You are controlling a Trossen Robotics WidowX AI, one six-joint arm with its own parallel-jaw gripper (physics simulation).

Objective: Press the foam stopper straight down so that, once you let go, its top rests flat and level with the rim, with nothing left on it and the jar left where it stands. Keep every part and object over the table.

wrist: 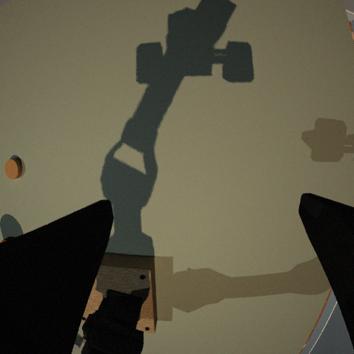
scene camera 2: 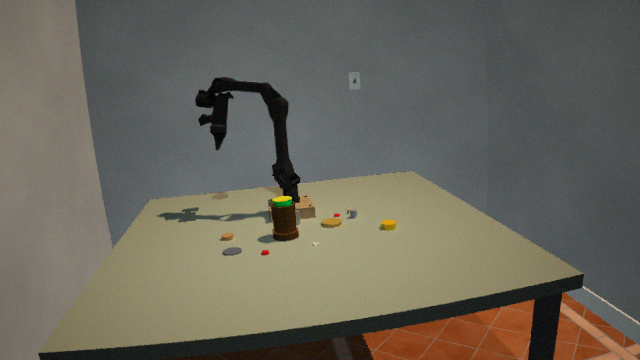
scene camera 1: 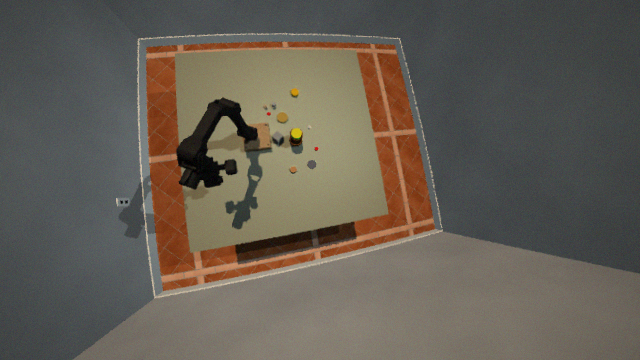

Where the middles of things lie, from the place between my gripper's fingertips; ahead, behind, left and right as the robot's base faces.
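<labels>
There is a brown jar (scene camera 2: 283,208) in the scene, and counting from my hand, I see that it is 19 cm below, 28 cm to the left and 35 cm ahead.
</labels>
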